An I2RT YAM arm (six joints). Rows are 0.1 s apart.
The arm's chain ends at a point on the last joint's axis. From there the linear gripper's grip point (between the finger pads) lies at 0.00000 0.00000 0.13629 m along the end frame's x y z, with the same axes.
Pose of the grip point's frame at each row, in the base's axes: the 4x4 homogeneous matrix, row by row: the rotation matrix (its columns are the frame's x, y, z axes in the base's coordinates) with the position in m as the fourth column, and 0 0 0 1 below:
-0.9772, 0.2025, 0.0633, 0.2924; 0.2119, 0.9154, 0.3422, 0.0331; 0.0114, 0.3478, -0.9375, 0.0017; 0, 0, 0, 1
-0.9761, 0.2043, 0.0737, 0.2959; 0.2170, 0.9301, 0.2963, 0.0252; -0.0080, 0.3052, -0.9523, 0.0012; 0, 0, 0, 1
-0.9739, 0.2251, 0.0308, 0.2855; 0.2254, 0.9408, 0.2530, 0.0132; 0.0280, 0.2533, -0.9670, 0.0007; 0, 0, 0, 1
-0.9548, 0.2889, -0.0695, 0.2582; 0.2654, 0.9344, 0.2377, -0.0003; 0.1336, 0.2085, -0.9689, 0.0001; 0, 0, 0, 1
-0.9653, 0.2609, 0.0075, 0.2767; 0.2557, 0.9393, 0.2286, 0.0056; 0.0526, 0.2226, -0.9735, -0.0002; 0, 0, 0, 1
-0.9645, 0.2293, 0.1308, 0.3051; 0.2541, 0.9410, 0.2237, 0.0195; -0.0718, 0.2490, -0.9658, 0.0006; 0, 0, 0, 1
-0.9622, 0.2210, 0.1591, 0.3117; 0.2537, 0.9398, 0.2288, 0.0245; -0.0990, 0.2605, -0.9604, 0.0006; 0, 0, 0, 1
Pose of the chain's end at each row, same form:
-0.9772, 0.2025, 0.0633, 0.2838; 0.2119, 0.9154, 0.3422, -0.0135; 0.0114, 0.3478, -0.9375, 0.1295; 0, 0, 0, 1
-0.9761, 0.2043, 0.0737, 0.2859; 0.2170, 0.9301, 0.2963, -0.0152; -0.0080, 0.3052, -0.9523, 0.1310; 0, 0, 0, 1
-0.9739, 0.2251, 0.0308, 0.2813; 0.2254, 0.9408, 0.2530, -0.0213; 0.0280, 0.2533, -0.9670, 0.1325; 0, 0, 0, 1
-0.9548, 0.2889, -0.0695, 0.2677; 0.2654, 0.9344, 0.2377, -0.0327; 0.1336, 0.2085, -0.9689, 0.1322; 0, 0, 0, 1
-0.9653, 0.2609, 0.0075, 0.2757; 0.2557, 0.9393, 0.2286, -0.0256; 0.0526, 0.2226, -0.9735, 0.1325; 0, 0, 0, 1
-0.9645, 0.2293, 0.1308, 0.2873; 0.2541, 0.9410, 0.2237, -0.0110; -0.0718, 0.2490, -0.9658, 0.1322; 0, 0, 0, 1
-0.9622, 0.2210, 0.1591, 0.2900; 0.2537, 0.9398, 0.2288, -0.0067; -0.0990, 0.2605, -0.9604, 0.1315; 0, 0, 0, 1

